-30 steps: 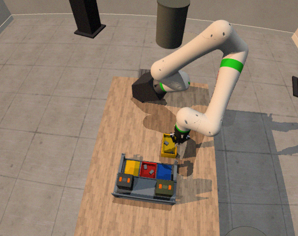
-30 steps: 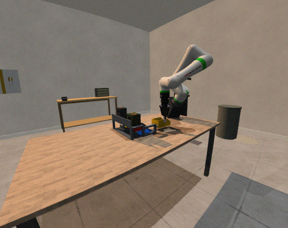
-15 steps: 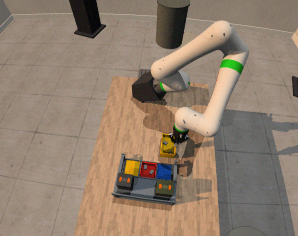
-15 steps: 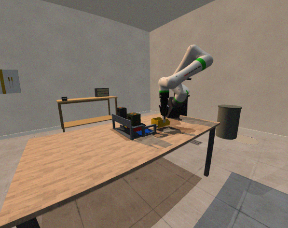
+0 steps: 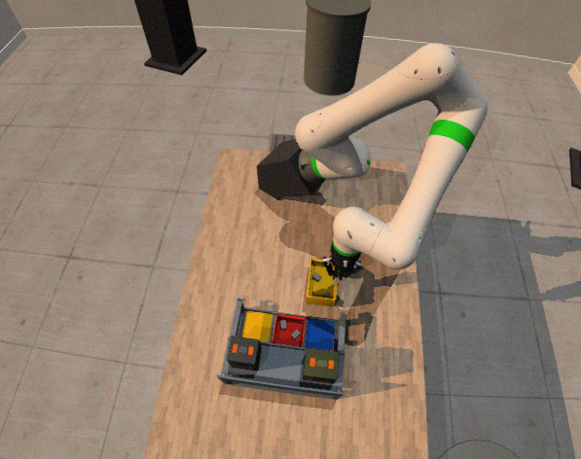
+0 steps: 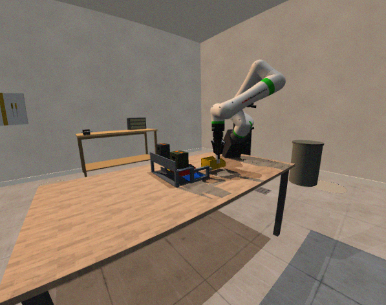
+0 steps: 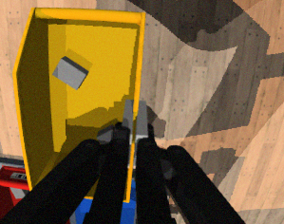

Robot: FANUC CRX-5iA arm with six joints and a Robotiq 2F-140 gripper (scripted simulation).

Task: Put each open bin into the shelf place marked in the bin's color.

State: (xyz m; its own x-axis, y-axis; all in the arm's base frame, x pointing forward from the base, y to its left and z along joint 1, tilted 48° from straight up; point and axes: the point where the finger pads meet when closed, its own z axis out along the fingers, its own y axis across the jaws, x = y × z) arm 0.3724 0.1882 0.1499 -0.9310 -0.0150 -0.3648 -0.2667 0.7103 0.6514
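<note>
The yellow bin lies 5 cm to the right of my hand, 4 cm below it and 1 cm ahead of it. Round my hand: blue-marked place (22 cm ahead, 10 cm below, 3 cm to the left); red bin (25 cm ahead, 8 cm to the right, 6 cm below); red mark (25 cm ahead, 10 cm below, 8 cm to the right).
</note>
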